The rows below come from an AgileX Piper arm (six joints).
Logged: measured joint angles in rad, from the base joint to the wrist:
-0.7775, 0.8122, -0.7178, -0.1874, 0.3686, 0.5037
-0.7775, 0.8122, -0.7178, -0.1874, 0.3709, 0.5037
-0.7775, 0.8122, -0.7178, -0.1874, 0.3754, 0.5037
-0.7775, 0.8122, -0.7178, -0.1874, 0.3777, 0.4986
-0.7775, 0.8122, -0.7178, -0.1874, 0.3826, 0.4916
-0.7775, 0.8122, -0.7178, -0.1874, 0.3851, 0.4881
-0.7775, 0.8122, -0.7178, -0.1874, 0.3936, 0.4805
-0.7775, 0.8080, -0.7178, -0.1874, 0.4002, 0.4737
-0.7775, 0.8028, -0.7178, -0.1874, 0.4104, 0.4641
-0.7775, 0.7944, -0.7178, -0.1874, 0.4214, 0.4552
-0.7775, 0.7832, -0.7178, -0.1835, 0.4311, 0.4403
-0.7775, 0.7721, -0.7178, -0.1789, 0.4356, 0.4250
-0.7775, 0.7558, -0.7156, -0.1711, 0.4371, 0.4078
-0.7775, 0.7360, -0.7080, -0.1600, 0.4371, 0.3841
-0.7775, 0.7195, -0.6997, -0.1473, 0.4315, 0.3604
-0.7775, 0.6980, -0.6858, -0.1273, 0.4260, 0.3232
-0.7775, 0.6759, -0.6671, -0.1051, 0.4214, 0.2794
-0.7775, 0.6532, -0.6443, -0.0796, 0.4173, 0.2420
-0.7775, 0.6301, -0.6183, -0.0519, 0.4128, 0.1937
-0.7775, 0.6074, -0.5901, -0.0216, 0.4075, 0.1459
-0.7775, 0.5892, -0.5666, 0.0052, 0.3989, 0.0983
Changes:
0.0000, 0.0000, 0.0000, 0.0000, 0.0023, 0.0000
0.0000, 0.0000, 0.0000, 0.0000, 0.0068, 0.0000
0.0000, 0.0000, 0.0000, 0.0000, 0.0091, -0.0051
0.0000, 0.0000, 0.0000, 0.0000, 0.0140, -0.0121
0.0000, 0.0000, 0.0000, 0.0000, 0.0165, -0.0156
0.0000, 0.0000, 0.0000, 0.0000, 0.0250, -0.0232
0.0000, -0.0042, 0.0000, 0.0000, 0.0316, -0.0300
0.0000, -0.0094, 0.0000, 0.0000, 0.0418, -0.0396
0.0000, -0.0178, 0.0000, 0.0000, 0.0528, -0.0485
0.0000, -0.0290, 0.0000, 0.0039, 0.0625, -0.0634
0.0000, -0.0401, 0.0000, 0.0085, 0.0670, -0.0787
0.0000, -0.0564, 0.0022, 0.0163, 0.0685, -0.0959
0.0000, -0.0762, 0.0098, 0.0274, 0.0685, -0.1196
0.0000, -0.0927, 0.0181, 0.0401, 0.0629, -0.1433
0.0000, -0.1142, 0.0320, 0.0601, 0.0574, -0.1805
0.0000, -0.1363, 0.0507, 0.0823, 0.0528, -0.2243
0.0000, -0.1590, 0.0735, 0.1078, 0.0487, -0.2617
0.0000, -0.1821, 0.0995, 0.1355, 0.0442, -0.3100
0.0000, -0.2048, 0.1277, 0.1658, 0.0389, -0.3578
0.0000, -0.2230, 0.1512, 0.1926, 0.0303, -0.4054

